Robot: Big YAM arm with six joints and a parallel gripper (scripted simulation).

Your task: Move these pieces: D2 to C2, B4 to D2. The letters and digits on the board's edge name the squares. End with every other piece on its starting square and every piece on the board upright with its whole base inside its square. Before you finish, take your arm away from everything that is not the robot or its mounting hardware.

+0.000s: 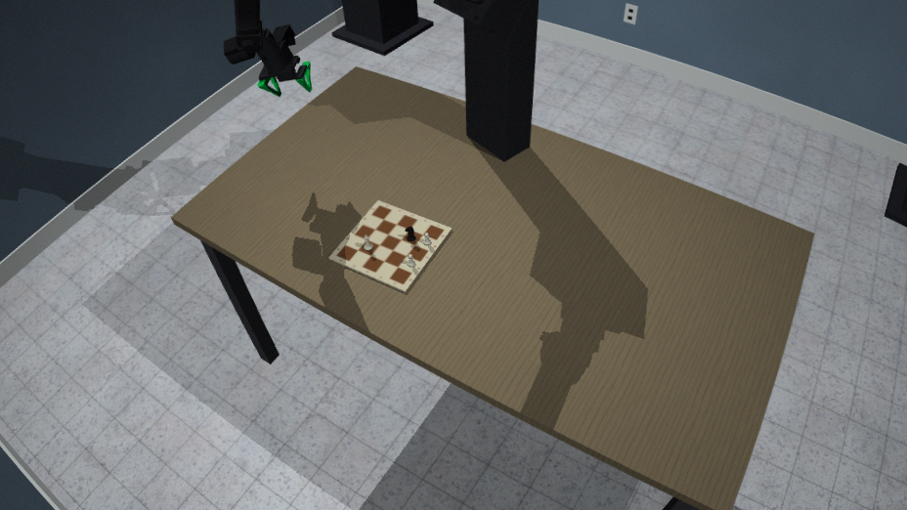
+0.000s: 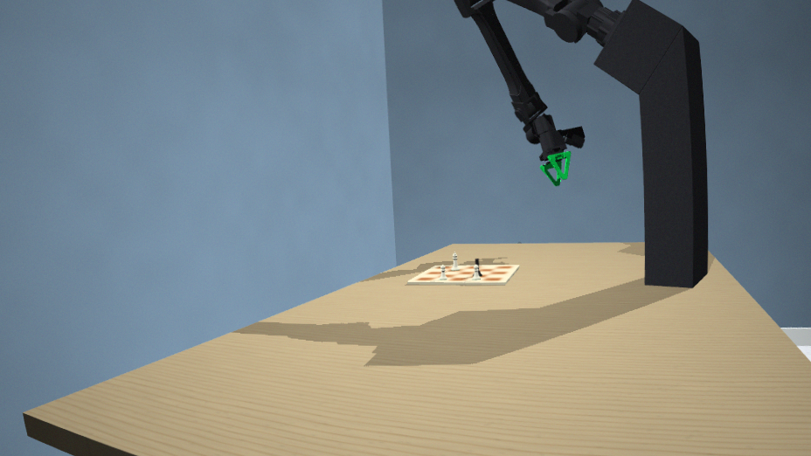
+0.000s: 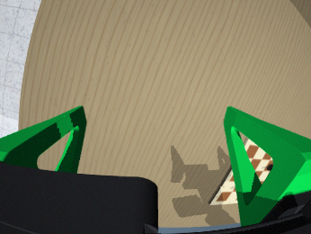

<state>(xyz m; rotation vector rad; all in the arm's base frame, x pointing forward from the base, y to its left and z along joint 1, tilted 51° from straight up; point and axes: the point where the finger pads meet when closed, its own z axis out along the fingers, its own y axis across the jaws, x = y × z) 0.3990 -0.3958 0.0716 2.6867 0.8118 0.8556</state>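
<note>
My hand is 470 mm to the right of the black piece, 190 mm above it and 90 mm short of it. Round my hand: chessboard: 440 mm to the left, 210 mm below, 130 mm ahead; then white pawn: 410 mm to the left, 180 mm below, 170 mm ahead.
</note>
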